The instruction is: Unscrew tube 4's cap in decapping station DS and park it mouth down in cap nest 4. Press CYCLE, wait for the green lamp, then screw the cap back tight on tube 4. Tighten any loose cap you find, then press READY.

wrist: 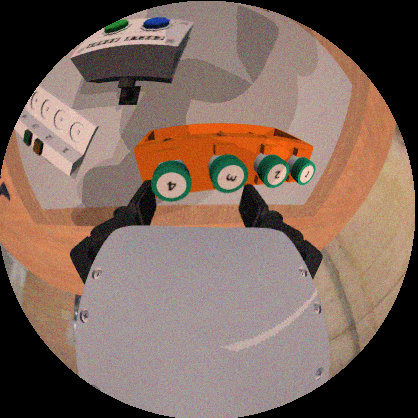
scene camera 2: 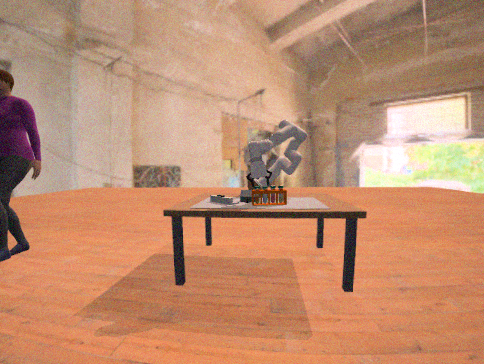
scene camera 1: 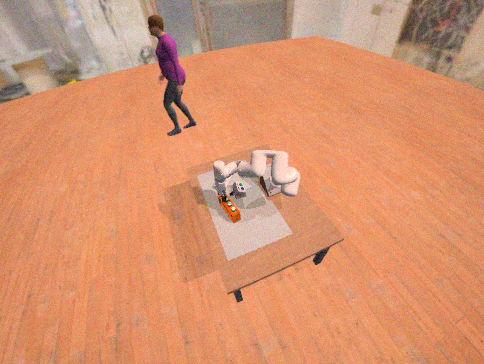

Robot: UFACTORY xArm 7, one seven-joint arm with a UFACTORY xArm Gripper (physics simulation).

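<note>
My gripper is open and empty, low over the orange rack. The rack holds four tubes with green caps. In the wrist view, cap 4 is beside the left fingertip and cap 3 lies between the fingertip directions. Cap 2 and cap 1 are farther right. The white cap nest block has four empty rings. The button box has green and blue buttons.
A small black fixture projects from the button box's front. Dark green and amber lamps or windows sit on the nest block's front. A grey mat lies on the wooden table. A person is beyond the table.
</note>
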